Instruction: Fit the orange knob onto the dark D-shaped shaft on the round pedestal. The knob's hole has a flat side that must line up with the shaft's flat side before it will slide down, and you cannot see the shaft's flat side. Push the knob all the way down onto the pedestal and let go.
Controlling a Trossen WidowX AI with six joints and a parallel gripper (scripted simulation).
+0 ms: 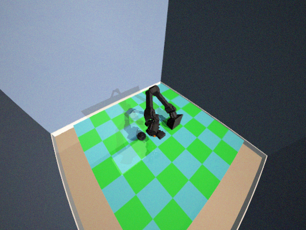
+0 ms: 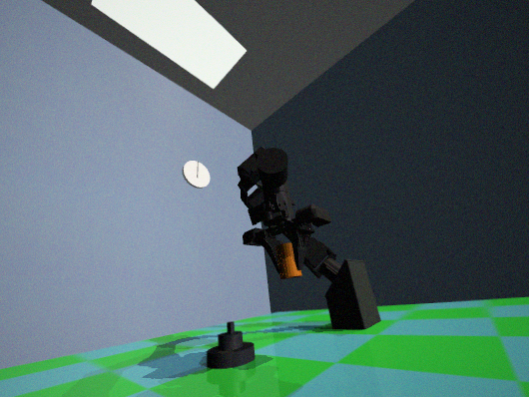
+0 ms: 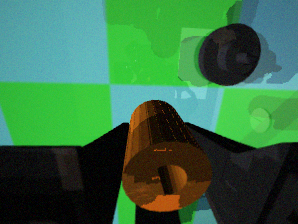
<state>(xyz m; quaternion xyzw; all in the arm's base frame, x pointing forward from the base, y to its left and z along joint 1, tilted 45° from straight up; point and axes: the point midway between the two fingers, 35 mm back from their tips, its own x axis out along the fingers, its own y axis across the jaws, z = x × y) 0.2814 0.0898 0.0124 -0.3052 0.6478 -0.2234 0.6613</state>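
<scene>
My gripper tip is 6 cm short of the pedestal, 11 cm to the left of it and 10 cm above it. The rest, counted from my gripper tip: orange knob 2 cm above.
</scene>
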